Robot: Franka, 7 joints.
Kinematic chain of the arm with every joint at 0, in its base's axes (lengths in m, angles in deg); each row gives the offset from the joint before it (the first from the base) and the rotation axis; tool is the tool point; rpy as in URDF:
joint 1: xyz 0 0 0.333 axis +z
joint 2: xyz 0 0 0 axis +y
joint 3: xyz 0 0 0.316 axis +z
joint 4: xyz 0.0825 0 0 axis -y
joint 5: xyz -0.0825 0 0.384 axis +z
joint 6: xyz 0 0 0 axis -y
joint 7: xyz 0.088 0 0 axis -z
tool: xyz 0 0 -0.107 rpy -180 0 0
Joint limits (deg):
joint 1: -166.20..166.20
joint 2: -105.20..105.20
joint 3: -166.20..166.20
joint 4: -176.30..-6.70
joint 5: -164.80..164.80
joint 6: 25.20..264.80
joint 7: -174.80..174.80
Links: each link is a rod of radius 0.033 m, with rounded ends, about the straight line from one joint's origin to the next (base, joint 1, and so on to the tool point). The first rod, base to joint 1, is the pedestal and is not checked.
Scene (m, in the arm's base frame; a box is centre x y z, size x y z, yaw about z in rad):
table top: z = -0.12
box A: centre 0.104 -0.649 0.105 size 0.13 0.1 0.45 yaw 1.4
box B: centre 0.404 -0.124 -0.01 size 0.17 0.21 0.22 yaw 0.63
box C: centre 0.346 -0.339 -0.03 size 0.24 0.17 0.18 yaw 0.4
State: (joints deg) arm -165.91 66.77 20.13 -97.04 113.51 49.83 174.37
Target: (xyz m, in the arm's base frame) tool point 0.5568 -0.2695 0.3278
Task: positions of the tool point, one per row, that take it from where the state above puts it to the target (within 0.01 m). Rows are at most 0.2 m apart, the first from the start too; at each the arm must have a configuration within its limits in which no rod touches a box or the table.
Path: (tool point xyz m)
1: -0.3981 -0.4712 0.2254
2: -0.3322 -0.5137 0.3346
3: -0.2518 -0.5307 0.4402
4: -0.1604 -0.5220 0.5353
5: -0.0627 -0.4890 0.6139
6: 0.0326 -0.5203 0.5799
7: 0.1413 -0.5298 0.5401
8: 0.2572 -0.5117 0.4943
9: 0.3720 -0.4622 0.4433
10: 0.4754 -0.3805 0.3875
11: 0.5568 -0.2694 0.3278

